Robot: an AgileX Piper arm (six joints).
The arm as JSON. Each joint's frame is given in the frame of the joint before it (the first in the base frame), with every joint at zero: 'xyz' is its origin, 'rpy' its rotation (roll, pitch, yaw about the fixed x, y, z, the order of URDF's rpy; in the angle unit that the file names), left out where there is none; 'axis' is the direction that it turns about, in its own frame. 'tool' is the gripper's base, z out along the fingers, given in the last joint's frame.
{
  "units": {
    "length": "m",
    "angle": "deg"
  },
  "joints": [
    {
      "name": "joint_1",
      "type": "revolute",
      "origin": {
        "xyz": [
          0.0,
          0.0,
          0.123
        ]
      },
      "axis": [
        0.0,
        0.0,
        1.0
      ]
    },
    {
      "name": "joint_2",
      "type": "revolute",
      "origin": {
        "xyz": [
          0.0,
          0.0,
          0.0
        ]
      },
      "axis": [
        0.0,
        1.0,
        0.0
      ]
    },
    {
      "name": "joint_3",
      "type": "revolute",
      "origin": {
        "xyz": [
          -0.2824,
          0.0,
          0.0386
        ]
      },
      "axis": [
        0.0,
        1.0,
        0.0
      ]
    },
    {
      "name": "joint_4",
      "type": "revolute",
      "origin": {
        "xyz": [
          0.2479,
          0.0,
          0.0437
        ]
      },
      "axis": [
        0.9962,
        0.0,
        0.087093
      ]
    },
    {
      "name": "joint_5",
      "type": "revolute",
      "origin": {
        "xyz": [
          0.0,
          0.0,
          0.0
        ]
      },
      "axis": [
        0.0,
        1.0,
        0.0
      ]
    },
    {
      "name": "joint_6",
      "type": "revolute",
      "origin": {
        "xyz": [
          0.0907,
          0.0,
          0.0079
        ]
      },
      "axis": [
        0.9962,
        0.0,
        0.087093
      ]
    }
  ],
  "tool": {
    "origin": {
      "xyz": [
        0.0,
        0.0,
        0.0
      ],
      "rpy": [
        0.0,
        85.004,
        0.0
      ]
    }
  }
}
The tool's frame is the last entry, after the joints.
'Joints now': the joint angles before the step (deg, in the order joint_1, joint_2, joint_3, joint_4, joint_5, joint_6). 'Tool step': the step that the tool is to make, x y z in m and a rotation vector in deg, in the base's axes. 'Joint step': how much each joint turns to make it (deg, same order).
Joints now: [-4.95 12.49 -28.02 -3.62 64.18 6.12]
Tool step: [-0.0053 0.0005 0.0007 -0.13 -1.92 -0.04]
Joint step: [-0.06 -2.05 -0.01 0.05 0.13 -0.01]
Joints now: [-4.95 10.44 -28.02 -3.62 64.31 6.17]
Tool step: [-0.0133 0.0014 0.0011 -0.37 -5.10 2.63]
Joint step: [2.65 -5.27 -0.01 -0.04 0.17 -0.02]
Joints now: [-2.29 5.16 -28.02 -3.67 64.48 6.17]
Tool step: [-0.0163 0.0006 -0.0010 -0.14 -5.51 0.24]
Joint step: [0.29 -6.17 -0.01 0.02 0.68 0.03]
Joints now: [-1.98 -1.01 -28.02 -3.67 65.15 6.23]
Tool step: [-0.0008 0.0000 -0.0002 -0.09 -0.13 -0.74]
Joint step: [-0.68 -0.25 0.00 -0.10 0.12 -0.01]
